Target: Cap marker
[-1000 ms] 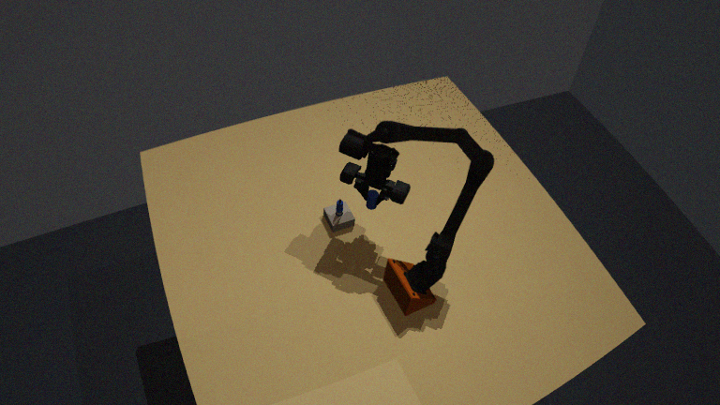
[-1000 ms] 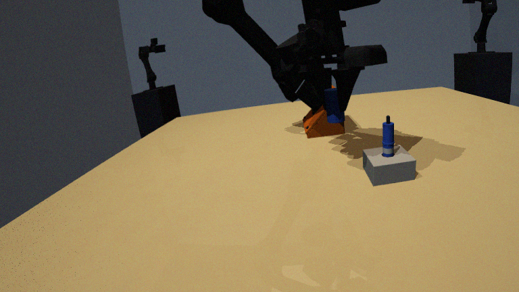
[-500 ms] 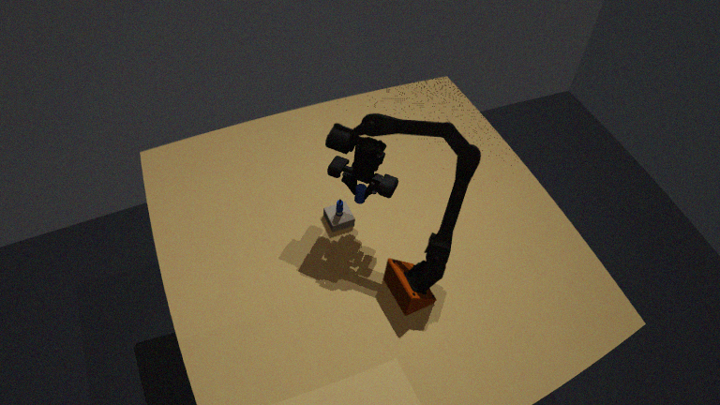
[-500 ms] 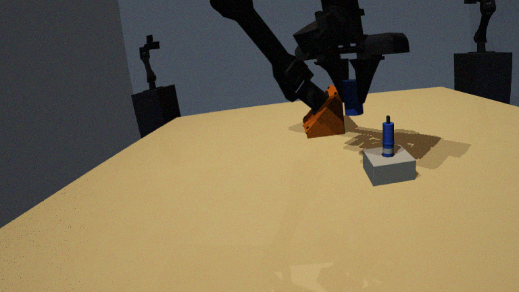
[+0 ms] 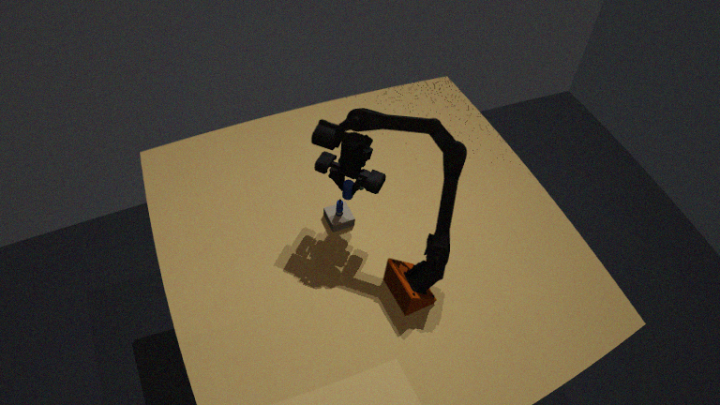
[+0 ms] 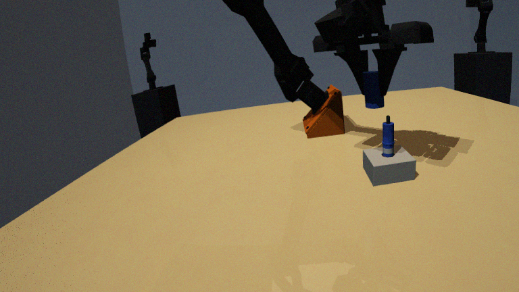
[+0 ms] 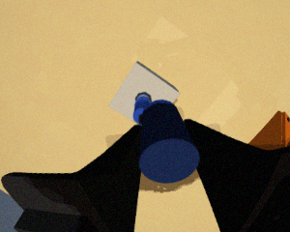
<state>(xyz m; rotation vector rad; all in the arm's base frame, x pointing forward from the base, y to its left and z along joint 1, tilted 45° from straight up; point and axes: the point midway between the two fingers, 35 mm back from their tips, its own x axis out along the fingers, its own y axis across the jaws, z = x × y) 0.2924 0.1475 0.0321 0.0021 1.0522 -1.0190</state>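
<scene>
The grey holder block lies 2 cm to the left of my gripper tip and 11 cm below it. From my gripper tip the other things lie so: blue marker cap (1 cm above).
</scene>
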